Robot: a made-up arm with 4 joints.
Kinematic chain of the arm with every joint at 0, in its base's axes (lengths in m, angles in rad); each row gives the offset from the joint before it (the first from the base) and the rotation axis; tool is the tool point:
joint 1: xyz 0 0 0.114 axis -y
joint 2: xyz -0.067 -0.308 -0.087 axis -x
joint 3: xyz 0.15 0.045 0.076 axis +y
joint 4: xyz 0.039 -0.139 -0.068 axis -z
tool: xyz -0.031 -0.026 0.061
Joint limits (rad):
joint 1: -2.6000..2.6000
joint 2: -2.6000..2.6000
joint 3: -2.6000..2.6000
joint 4: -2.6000..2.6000
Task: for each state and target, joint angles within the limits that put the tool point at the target. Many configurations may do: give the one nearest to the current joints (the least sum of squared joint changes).
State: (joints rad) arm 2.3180 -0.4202 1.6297 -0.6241
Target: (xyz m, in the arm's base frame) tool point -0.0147 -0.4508 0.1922
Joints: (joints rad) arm 2.5335 -0.2045 2.3544 -0.6530
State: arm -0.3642 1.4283 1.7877 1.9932
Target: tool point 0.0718 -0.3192 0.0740
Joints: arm -0.2135 0.8135 1.5057 2.3035
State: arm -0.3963 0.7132 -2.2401 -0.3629
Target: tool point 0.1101 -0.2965 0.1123
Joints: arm -0.7666 0.9978 -2.0152 -0.3999
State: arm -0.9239 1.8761 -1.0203 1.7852
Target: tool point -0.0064 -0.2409 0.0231
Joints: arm -1.5727 1.4730 -0.8929 1.2196
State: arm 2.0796 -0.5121 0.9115 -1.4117
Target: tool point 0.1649 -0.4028 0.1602
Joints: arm 1.3626 -0.6175 1.5262 -1.9036
